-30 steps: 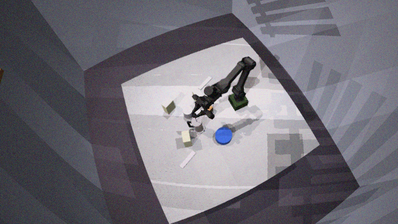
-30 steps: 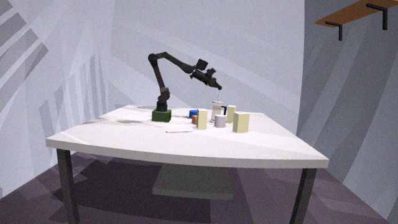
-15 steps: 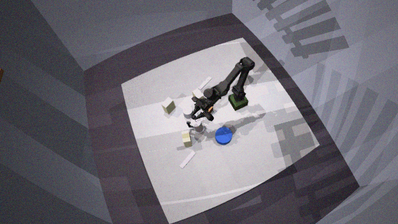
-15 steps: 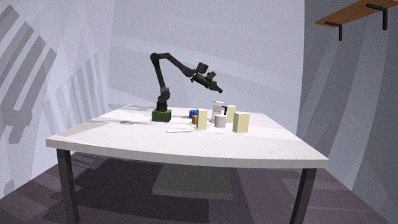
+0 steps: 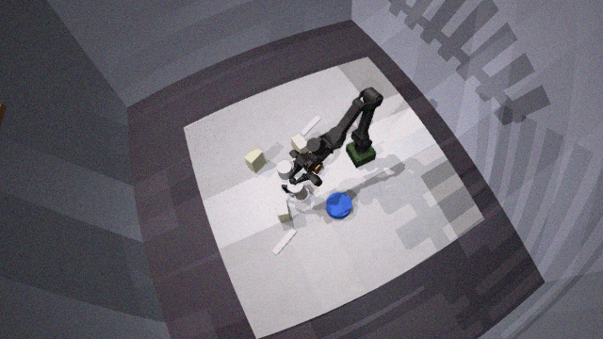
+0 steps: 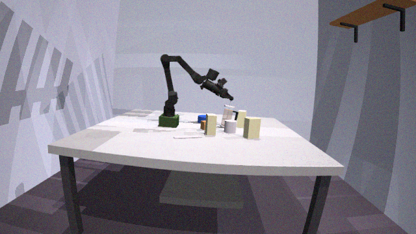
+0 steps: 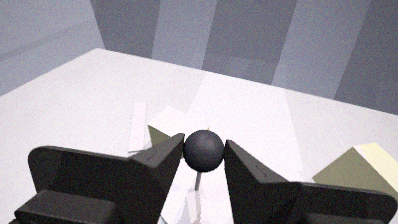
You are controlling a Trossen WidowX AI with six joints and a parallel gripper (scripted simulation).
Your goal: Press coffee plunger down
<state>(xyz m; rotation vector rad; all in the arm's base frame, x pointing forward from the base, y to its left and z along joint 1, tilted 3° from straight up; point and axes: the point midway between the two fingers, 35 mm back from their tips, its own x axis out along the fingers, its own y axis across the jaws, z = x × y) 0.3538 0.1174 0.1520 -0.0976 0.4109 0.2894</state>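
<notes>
The coffee press is 10 mm behind my gripper tip, 10 mm to the right of it and 100 mm below it. From my gripper tip the other things lie so: grey cylinder (10 mm ahead, 150 mm to the right, 160 mm below); then blue disc (180 mm behind, 110 mm to the left, 170 mm below).
</notes>
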